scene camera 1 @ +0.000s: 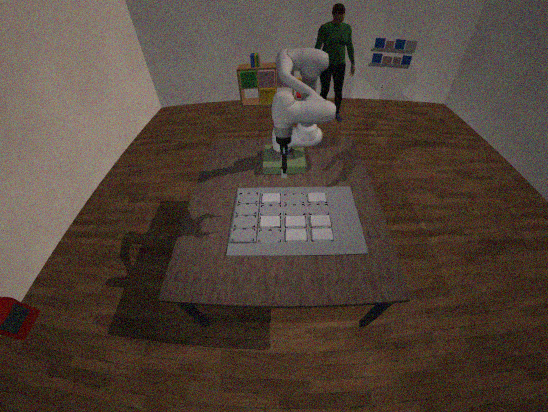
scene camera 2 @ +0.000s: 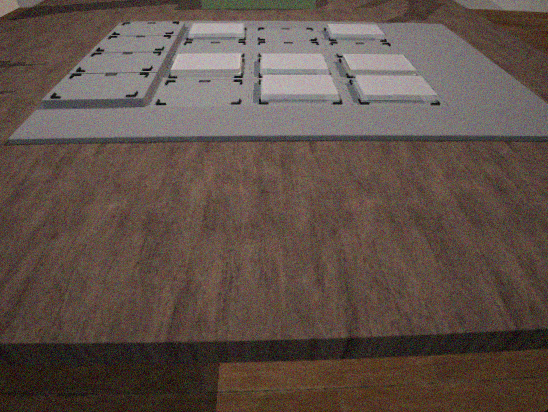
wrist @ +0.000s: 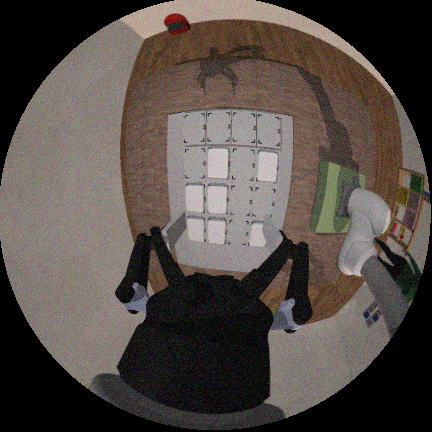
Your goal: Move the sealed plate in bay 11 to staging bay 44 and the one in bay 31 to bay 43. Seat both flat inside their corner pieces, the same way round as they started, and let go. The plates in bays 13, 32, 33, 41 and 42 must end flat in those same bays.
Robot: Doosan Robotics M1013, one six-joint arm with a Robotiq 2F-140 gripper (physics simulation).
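Places are measured from the arm's base along level axes (x ahead, y left, z up), in centimetres.
Pixels of known places: gripper, fingertip midpoint: (scene camera 1: pixel 284 169) (wrist: pixel 223 221); arm's base, link origin: (wrist: pixel 349 199).
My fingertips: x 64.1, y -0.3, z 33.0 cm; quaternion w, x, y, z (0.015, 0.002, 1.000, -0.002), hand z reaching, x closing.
Note:
For each thing: its top centre in the pictures, then the offset to it from my fingertips. "*": a spot on its surface instead. Level surfaces: height alone.
- bay 11, surface spot: (scene camera 2: pixel 356 30) (wrist: pixel 256 235) (scene camera 1: pixel 317 197) * dx -13.4, dy +23.7, dz -37.3 cm
- bay 31, surface spot: (scene camera 2: pixel 378 63) (wrist: pixel 213 231) (scene camera 1: pixel 320 221) * dx +7.8, dy +23.0, dz -37.3 cm
- Staging bay 44, surface spot: (scene camera 2: pixel 95 89) (wrist: pixel 190 126) (scene camera 1: pixel 242 236) * dx +17.9, dy -26.9, dz -37.3 cm
- bay 43, surface spot: (scene camera 2: pixel 199 93) (wrist: pixel 193 162) (scene camera 1: pixel 269 236) * dx +17.2, dy -10.2, dz -38.7 cm
- wooden table, surface height: dz -39.7 cm
The white plate in bay 11 (scene camera 1: pixel 317 197) (scene camera 2: pixel 356 30) (wrist: pixel 257 234) lies flat; a fingertip partly hides it in the wrist view. The white plate in bay 31 (scene camera 1: pixel 320 220) (scene camera 2: pixel 378 63) (wrist: pixel 216 231) lies flat. Staging bay 44 (scene camera 1: pixel 243 235) (scene camera 2: pixel 95 89) (wrist: pixel 195 128), at the near end of the raised strip, is empty, and so is bay 43 (scene camera 1: pixel 270 236) (scene camera 2: pixel 199 93) (wrist: pixel 195 163) beside it. The plates in bays 13 (scene camera 1: pixel 271 197), 32 (scene camera 1: pixel 295 220), 33 (scene camera 1: pixel 270 220), 41 (scene camera 1: pixel 322 234) and 42 (scene camera 1: pixel 296 234) lie flat. My gripper (scene camera 1: pixel 284 174) (wrist: pixel 223 221) is open and empty, above and behind the board's far edge.
The grey board (scene camera 1: pixel 350 225) (scene camera 2: pixel 475 90) (wrist: pixel 176 150) lies on the wooden table (scene camera 1: pixel 285 280) (scene camera 2: pixel 280 225). The arm's green base (scene camera 1: pixel 271 163) (wrist: pixel 327 197) stands behind it. A person in green (scene camera 1: pixel 336 42) stands beyond the table, near a shelf unit and the back wall.

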